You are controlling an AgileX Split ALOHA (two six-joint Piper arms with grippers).
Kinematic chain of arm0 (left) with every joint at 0, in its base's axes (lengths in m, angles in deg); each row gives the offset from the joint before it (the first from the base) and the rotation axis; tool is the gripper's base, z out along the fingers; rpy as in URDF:
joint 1: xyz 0 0 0.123 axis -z
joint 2: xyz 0 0 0 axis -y
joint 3: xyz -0.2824 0 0.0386 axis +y
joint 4: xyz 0.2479 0 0.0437 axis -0.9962 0 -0.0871
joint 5: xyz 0 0 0 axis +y
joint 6: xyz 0.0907 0 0.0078 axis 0.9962 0 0.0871
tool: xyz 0 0 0 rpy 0 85 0
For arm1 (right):
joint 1: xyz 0 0 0.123 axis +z
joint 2: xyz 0 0 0 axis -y
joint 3: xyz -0.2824 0 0.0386 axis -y
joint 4: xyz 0.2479 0 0.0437 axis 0.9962 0 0.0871
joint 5: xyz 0 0 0 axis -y
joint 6: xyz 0.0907 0 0.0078 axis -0.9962 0 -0.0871
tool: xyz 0 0 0 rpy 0 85 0
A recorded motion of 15 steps. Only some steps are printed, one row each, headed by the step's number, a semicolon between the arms.
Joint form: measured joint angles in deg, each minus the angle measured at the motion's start. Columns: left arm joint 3, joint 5, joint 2, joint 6, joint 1, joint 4; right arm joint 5, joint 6, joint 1, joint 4, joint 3, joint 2.
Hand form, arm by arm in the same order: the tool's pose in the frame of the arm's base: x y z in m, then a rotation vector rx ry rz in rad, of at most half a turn. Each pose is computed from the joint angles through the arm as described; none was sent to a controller.
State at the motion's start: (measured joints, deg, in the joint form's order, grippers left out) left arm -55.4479 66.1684 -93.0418 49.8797 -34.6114 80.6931; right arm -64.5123 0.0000 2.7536 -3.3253 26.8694 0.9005
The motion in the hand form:
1: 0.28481 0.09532 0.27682 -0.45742 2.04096 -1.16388; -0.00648 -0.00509 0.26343 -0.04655 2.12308 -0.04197
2: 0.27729 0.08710 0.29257 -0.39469 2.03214 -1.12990; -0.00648 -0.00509 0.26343 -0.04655 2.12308 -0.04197
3: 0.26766 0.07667 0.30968 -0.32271 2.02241 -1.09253; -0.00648 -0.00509 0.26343 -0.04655 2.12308 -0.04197
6: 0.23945 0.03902 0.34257 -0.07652 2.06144 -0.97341; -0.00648 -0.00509 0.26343 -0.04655 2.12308 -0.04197
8: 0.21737 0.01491 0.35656 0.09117 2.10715 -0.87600; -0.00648 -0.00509 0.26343 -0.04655 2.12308 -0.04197
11: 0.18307 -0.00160 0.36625 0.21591 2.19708 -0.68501; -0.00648 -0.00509 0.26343 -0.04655 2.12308 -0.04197
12: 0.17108 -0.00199 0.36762 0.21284 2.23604 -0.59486; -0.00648 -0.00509 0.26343 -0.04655 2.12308 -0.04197
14: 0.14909 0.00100 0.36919 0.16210 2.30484 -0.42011; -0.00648 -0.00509 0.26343 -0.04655 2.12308 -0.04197
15: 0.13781 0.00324 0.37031 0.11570 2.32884 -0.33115; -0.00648 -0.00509 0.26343 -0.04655 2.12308 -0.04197
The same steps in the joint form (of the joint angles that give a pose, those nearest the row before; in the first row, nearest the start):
1: 0.07 0.33 4.27 -0.06 0.19 -0.23; 0.00 0.00 0.00 0.00 0.00 0.00
2: 0.07 0.40 7.63 -0.14 0.74 -0.96; 0.00 0.00 0.00 0.00 0.00 0.00
3: 0.08 0.52 11.48 -0.32 1.49 -1.89; 0.00 0.00 0.00 0.00 0.00 0.00
6: 0.13 0.52 21.14 -0.79 6.16 -8.27; 0.00 0.00 0.00 0.00 0.00 0.00
8: 0.13 0.52 27.14 -1.86 10.16 -14.73; 0.00 0.00 0.00 0.00 0.00 0.00
11: 0.33 0.52 35.13 -6.67 13.50 -26.97; 0.00 0.00 0.00 0.00 0.00 0.00
12: 0.43 0.28 37.85 -9.66 13.89 -32.34; 0.00 0.00 0.00 0.00 0.00 0.00
14: 0.57 0.29 42.66 -16.28 14.08 -42.75; 0.00 0.00 0.00 0.00 0.00 0.00
15: 0.63 0.29 45.11 -20.15 14.16 -47.99; 0.00 0.00 0.00 0.00 0.00 0.00

